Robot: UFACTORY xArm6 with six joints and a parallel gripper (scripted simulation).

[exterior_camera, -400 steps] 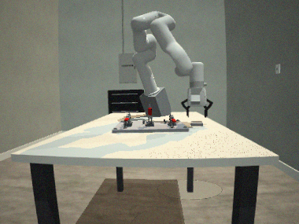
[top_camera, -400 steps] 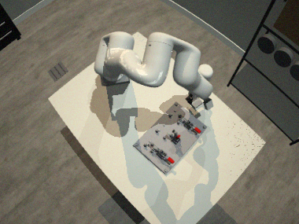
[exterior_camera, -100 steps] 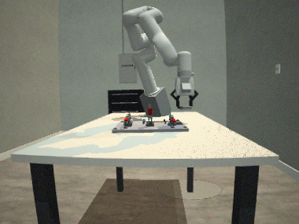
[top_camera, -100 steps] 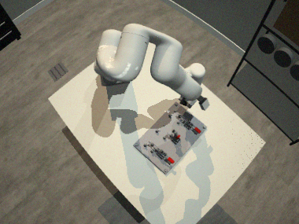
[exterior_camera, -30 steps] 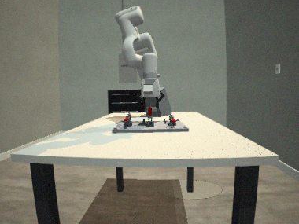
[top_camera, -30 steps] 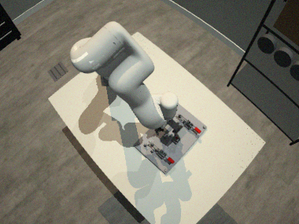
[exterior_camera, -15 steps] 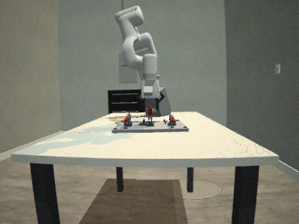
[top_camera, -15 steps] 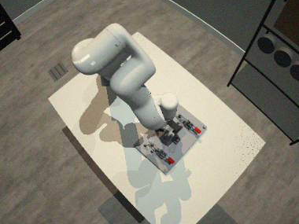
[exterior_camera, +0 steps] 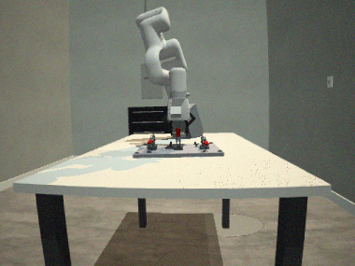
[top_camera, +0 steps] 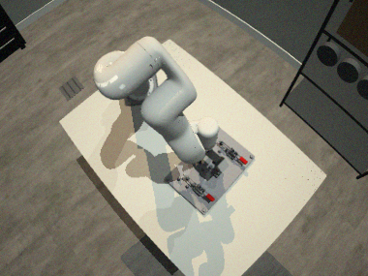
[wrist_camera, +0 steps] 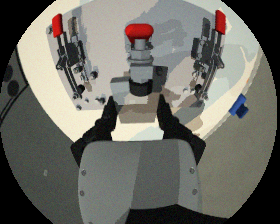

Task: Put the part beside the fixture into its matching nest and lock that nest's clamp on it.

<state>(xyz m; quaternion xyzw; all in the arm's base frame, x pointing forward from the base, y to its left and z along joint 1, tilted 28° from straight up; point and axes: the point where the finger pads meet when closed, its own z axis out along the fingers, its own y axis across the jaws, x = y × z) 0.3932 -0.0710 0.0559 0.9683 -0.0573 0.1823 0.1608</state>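
The grey fixture plate lies 7 cm below my hand, 5 cm ahead of it and 1 cm to the right of it. From my hand the other things lie so: grey block part: 1 cm below.
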